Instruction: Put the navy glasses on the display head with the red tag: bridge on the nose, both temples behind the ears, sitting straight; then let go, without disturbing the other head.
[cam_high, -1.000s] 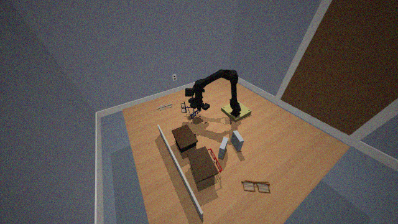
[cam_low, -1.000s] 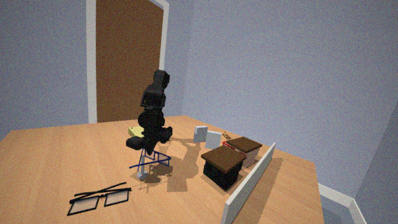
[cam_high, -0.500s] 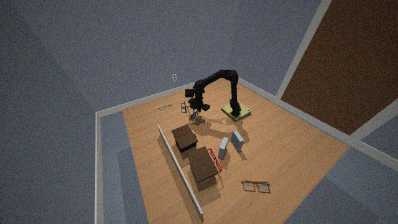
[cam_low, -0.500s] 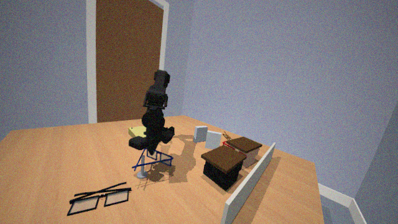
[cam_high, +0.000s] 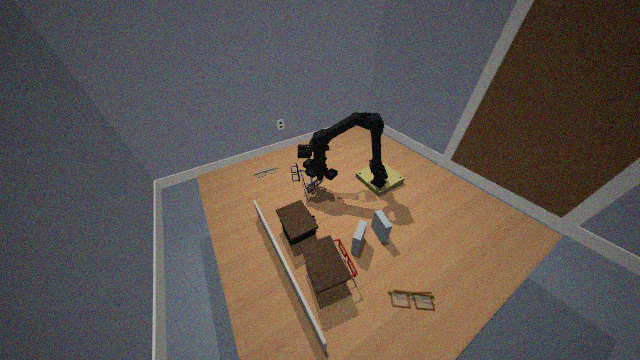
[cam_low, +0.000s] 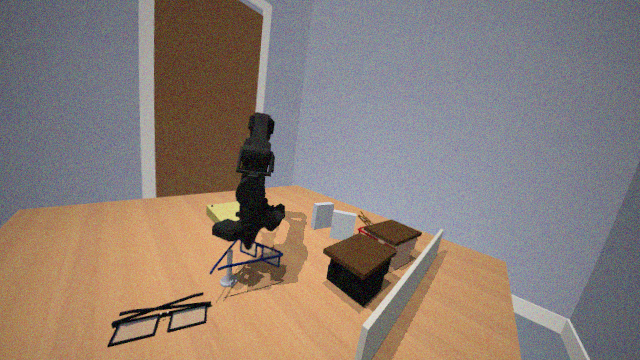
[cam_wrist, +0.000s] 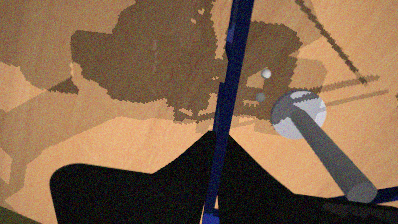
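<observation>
Right now my gripper tip is 60 mm to the left of the grey post, 30 mm above it and 10 mm short of it. The rest, counted from my gripper tip: dark head (240 mm ahead, 150 mm to the left); then long white panel (400 mm ahead, 220 mm to the left); then pale head (360 mm to the left, 280 mm ahead).
</observation>
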